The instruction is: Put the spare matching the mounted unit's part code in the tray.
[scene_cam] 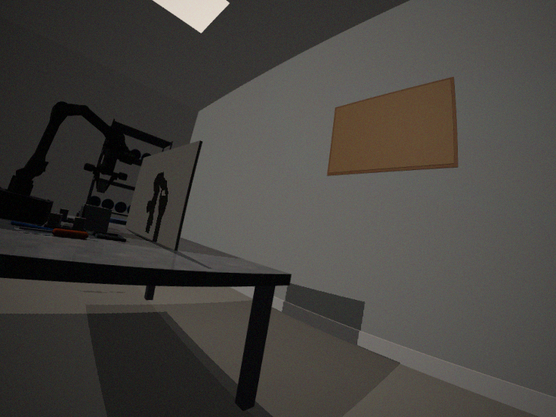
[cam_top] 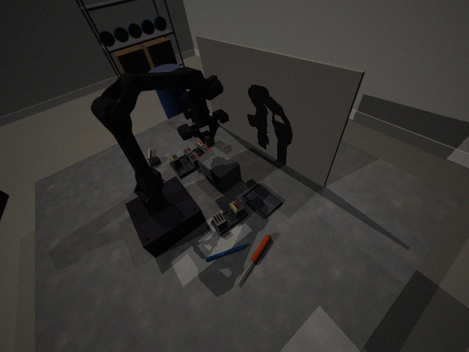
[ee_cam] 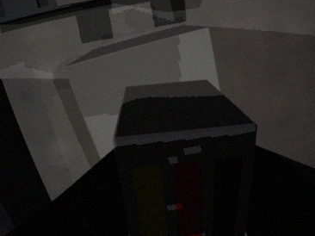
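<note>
Right now the tray is 24 cm to the right of my gripper tip, 17 cm below it and 8 cm ahead of it. The rest, counted from my gripper tip: tall grey panel 24 cm ahead, 5 cm above, 1 cm to the left; then grey mounted unit 13 cm below, 4 cm to the right; then small rack 25 cm to the right, 17 cm below, 6 cm behind.
</note>
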